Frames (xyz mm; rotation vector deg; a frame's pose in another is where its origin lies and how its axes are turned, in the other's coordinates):
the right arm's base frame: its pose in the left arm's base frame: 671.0 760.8 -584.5 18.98 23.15 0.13
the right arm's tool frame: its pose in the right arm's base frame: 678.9 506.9 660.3 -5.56 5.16 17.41
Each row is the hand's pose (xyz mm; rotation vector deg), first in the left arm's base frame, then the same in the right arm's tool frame.
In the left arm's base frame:
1: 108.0 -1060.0 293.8 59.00 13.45 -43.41
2: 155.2 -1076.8 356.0 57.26 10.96 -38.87
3: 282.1 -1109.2 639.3 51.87 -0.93 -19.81
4: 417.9 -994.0 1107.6 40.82 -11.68 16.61
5: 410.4 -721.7 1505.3 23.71 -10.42 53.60
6: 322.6 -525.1 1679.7 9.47 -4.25 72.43
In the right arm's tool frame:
1: -2207.6 -1422.7 115.9 53.57 -24.33 -46.69
2: -2196.2 -1428.1 194.8 50.26 -26.19 -42.72
3: -2202.8 -1390.9 504.6 38.30 -35.11 -24.94
4: -2213.5 -1158.3 948.2 17.57 -38.68 8.46
5: -2261.9 -772.3 1233.0 -5.71 -28.06 39.95
6: -2326.3 -512.2 1303.3 -21.11 -15.98 54.17

